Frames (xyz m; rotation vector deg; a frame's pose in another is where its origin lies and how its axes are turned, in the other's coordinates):
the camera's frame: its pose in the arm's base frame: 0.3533 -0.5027 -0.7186 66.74 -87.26 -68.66
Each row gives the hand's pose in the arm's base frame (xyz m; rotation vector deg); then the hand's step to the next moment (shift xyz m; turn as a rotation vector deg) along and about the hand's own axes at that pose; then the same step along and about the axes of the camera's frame.
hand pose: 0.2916 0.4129 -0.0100 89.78 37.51 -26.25
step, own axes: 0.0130 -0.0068 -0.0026 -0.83 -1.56 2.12
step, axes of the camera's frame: -0.0064 -0.0133 -0.0018 2.36 -0.86 1.15
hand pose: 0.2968 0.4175 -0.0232 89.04 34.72 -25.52
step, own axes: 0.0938 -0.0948 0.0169 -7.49 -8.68 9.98
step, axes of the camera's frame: -0.0077 -0.1340 0.0073 12.28 -2.39 8.63
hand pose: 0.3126 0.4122 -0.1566 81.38 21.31 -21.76
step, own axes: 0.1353 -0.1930 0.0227 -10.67 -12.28 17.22
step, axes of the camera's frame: 0.0246 -0.2355 0.0027 20.41 -3.33 11.56
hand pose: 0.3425 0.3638 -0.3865 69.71 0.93 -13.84
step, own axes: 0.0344 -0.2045 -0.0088 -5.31 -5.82 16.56
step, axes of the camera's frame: 0.0494 -0.1997 0.0276 17.71 0.71 4.69
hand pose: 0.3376 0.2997 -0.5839 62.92 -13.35 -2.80
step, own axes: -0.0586 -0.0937 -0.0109 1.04 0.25 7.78
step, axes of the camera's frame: 0.0262 -0.0905 0.0588 7.11 3.07 -1.32
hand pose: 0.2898 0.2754 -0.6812 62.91 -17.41 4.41
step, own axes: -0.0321 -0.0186 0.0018 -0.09 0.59 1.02
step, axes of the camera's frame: 0.0108 -0.0203 0.0292 0.76 0.90 0.13
